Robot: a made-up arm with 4 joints.
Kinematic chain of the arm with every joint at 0, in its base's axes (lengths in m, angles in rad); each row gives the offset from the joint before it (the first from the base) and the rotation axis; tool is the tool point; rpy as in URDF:
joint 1: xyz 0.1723 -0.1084 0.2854 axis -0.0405 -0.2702 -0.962
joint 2: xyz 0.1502 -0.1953 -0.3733 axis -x
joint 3: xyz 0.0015 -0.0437 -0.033 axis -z
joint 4: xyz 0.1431 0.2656 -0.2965 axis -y
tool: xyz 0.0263 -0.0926 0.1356 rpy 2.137 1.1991 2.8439
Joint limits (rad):
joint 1: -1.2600..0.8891
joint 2: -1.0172..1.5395
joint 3: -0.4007..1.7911
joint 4: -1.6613..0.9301
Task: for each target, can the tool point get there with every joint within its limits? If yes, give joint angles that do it. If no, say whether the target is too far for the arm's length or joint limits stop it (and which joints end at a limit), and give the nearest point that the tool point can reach.
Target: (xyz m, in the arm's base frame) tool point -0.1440 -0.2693 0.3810
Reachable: no: joint limits stop it (at a limit: joint 1, joint 2, joint 3) | nearest point -0.0042 -0.6163 0.2721 | short by 0.390 m
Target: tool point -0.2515 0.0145 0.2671
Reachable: no: joint limits stop it (at a limit: joint 1, joint 2, joint 3, joint 4) | nearest point 0.0421 -0.0170 -0.0878 | short by 0.462 m
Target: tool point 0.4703 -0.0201 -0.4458
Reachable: yes | joints -0.5651 0.2939 -0.1079 -0.9250
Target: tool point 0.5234 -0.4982 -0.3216
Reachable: yes | joints 0.4239 0.5886 -0.0207 -0.7691
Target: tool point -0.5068 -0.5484 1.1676
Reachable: no: too far | nearest point -0.0766 -0.6711 0.2782 | short by 0.996 m
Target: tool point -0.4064 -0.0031 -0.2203
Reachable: no: joint limits stop it (at a limit: joint 1, joint 3, joint 4) | nearest point -0.0611 0.2015 -0.2514 | short by 0.403 m
